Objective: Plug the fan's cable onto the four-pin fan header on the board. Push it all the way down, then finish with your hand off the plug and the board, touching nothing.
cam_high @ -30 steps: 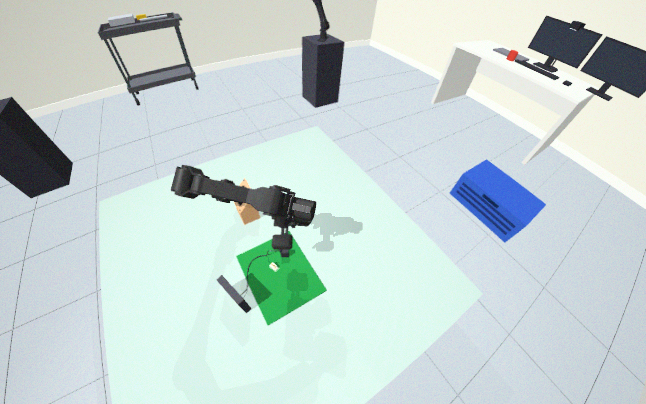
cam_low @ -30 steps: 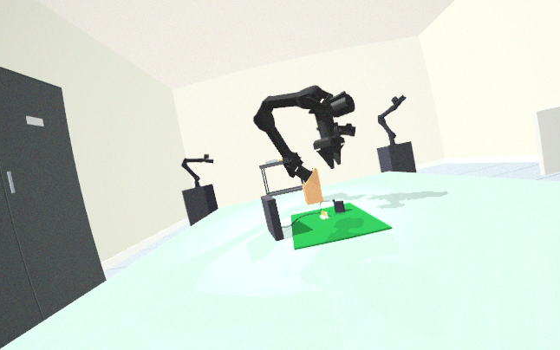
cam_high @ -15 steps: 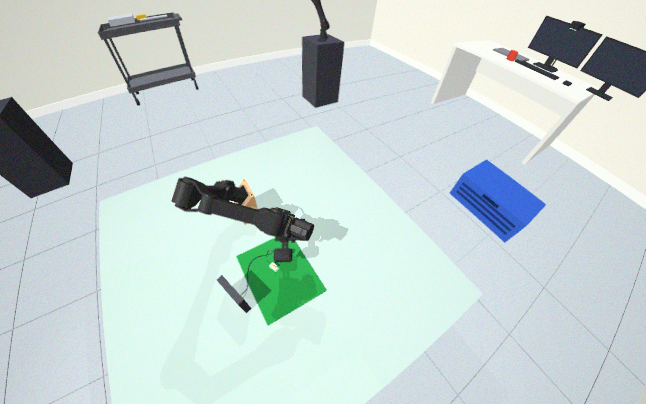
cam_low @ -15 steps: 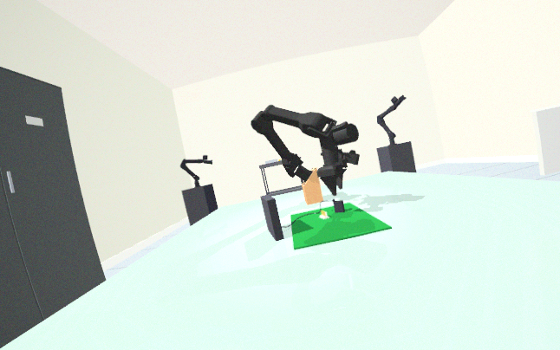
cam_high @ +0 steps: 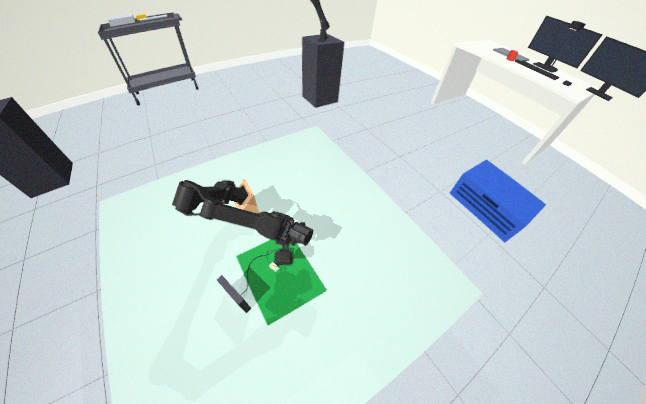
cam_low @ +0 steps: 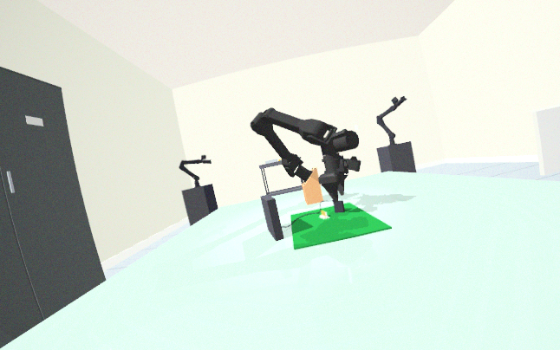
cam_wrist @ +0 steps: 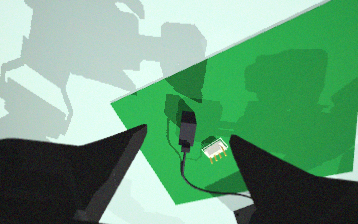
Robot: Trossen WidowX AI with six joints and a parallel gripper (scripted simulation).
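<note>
Now: gripper tip 30 mm above the dark plug and 10 mm to the left of it. Round my gripper tip: green board: 60 mm to the right, 60 mm below, 50 mm ahead; then black fan: 220 mm to the right, 70 mm ahead, 10 mm above.
</note>
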